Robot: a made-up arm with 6 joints.
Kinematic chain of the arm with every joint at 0, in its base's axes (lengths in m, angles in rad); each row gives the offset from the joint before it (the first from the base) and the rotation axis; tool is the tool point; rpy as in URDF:
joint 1: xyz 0 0 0.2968 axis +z
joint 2: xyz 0 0 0 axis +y
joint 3: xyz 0.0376 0 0.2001 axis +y
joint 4: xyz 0.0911 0 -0.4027 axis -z
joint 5: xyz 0 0 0 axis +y
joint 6: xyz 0.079 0 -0.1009 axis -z
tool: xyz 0 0 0 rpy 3.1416 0 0
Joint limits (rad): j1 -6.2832..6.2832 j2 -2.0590..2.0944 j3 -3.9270..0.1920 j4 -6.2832..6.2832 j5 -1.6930..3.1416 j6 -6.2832..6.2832
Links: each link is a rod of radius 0.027 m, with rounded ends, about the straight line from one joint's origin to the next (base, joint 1, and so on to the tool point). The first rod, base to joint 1, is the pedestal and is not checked.
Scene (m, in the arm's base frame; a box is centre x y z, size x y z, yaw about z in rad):
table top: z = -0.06
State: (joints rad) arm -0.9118 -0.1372 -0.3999 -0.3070 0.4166 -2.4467
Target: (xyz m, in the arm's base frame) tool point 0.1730 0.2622 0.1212
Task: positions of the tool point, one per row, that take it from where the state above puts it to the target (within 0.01 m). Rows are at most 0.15 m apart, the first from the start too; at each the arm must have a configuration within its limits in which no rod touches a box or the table.
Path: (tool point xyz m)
1: 0.3124 -0.2079 0.1120
2: 0.3512 -0.1018 0.1145
3: 0.3546 0.0098 0.1167
4: 0.3225 0.1150 0.1185
5: 0.2593 0.2022 0.1200
6: 0.1730 0.2622 0.1212

